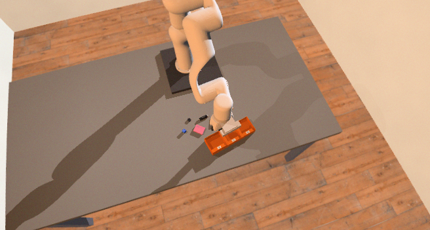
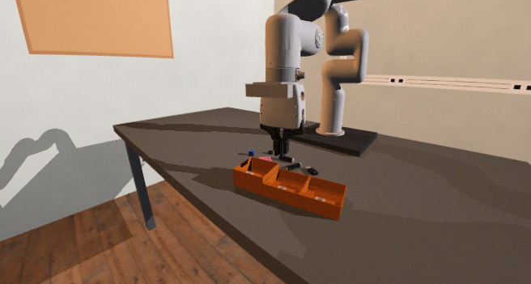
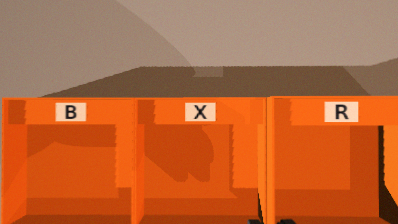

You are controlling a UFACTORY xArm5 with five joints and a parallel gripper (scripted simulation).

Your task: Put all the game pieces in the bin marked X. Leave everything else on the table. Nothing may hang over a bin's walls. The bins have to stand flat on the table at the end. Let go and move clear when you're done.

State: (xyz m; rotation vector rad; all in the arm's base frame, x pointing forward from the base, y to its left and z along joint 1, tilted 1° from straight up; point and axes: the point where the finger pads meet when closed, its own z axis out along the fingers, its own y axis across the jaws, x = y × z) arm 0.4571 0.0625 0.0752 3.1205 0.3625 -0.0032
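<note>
Right now the blue die is 18 cm to the right of my hand, 9 cm below it and 7 cm behind it. The rest, counted from my hand: three joined bins: 7 cm below, 4 cm to the left, 3 cm ahead; flat pink piece: 10 cm to the right, 9 cm below, 5 cm behind; black cylinder: 11 cm behind, 9 cm below, 6 cm to the right.
</note>
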